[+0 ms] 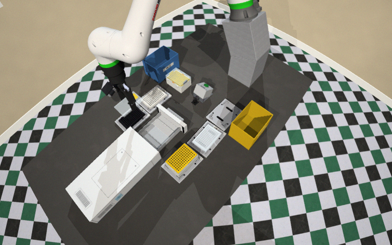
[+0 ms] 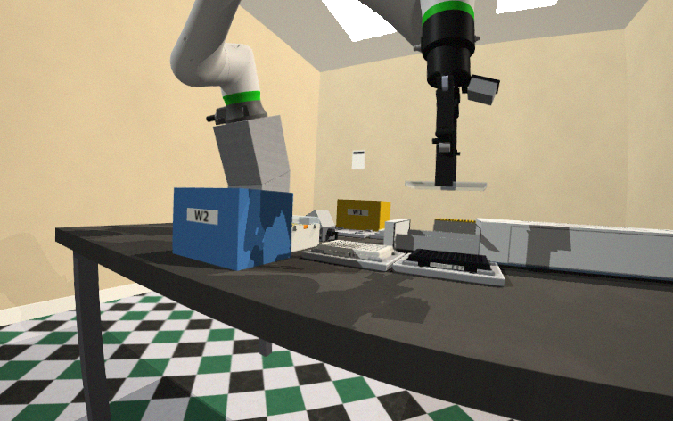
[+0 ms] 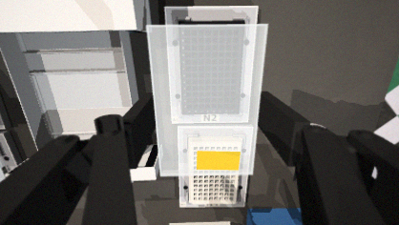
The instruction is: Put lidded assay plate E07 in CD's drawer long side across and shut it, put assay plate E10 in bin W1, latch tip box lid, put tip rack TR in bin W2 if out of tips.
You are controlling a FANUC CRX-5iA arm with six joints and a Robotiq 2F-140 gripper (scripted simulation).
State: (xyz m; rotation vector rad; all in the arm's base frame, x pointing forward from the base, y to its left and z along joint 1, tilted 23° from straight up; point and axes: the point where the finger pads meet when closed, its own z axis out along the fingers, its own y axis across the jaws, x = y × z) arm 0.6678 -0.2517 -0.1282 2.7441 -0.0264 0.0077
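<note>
The black assay plate lies 150 mm below my hand, 10 mm to the right of it and 10 mm ahead of it. Round my hand: cooler drawer: 170 mm to the left, 130 mm below, 10 mm ahead; lid: 20 mm below; nest N2: 160 mm below, 10 mm to the right, 10 mm ahead.
</note>
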